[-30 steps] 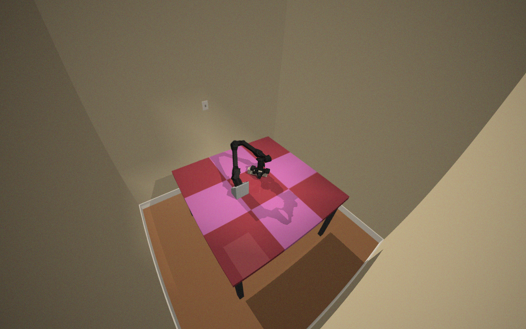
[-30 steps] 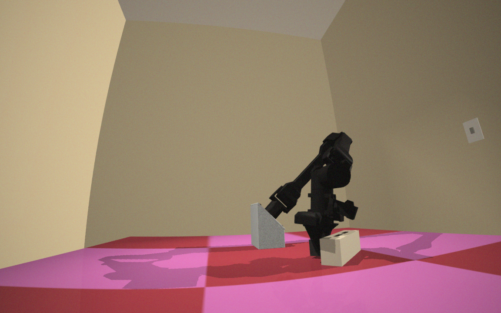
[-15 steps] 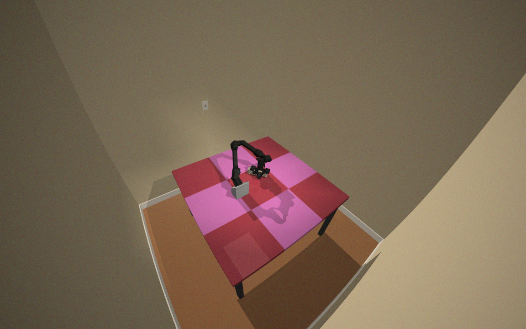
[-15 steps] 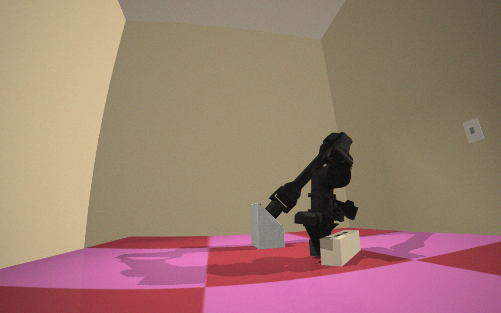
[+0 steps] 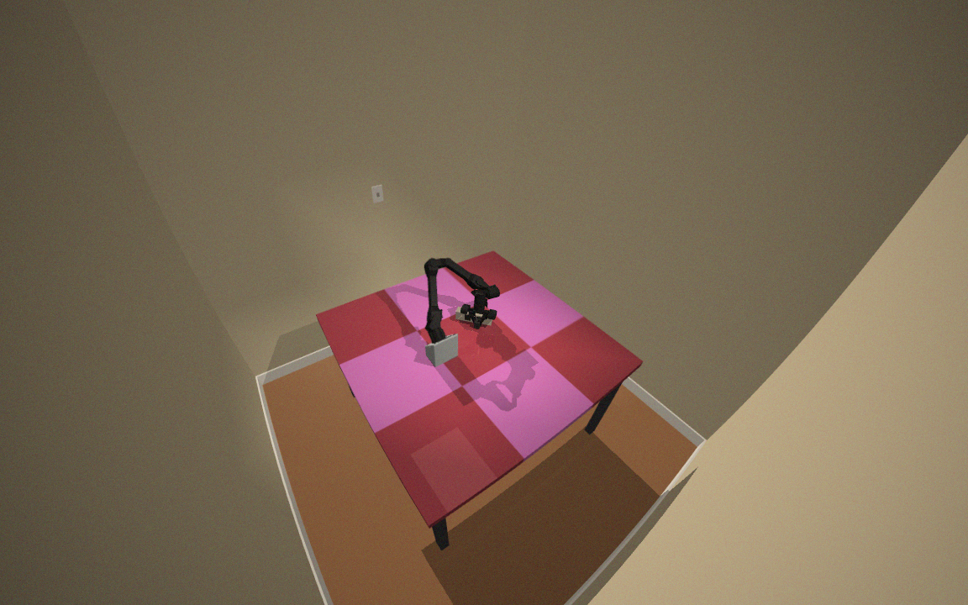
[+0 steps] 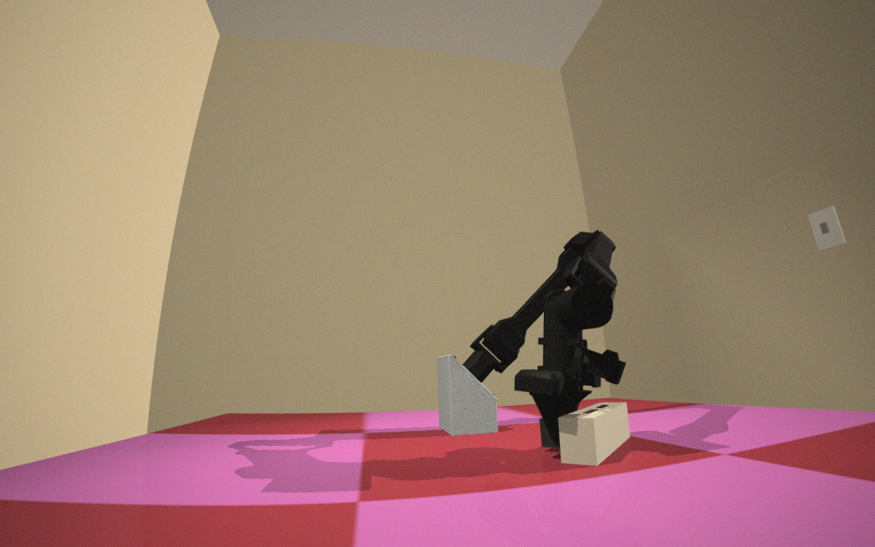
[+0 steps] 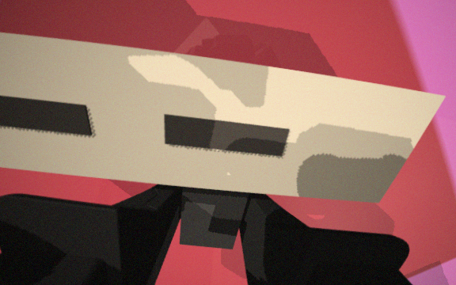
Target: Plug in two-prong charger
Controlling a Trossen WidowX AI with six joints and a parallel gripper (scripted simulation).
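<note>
Now: gripper tip 1 cm short of the two-prong charger, 1 cm to the right of it and 1 cm below it.
</note>
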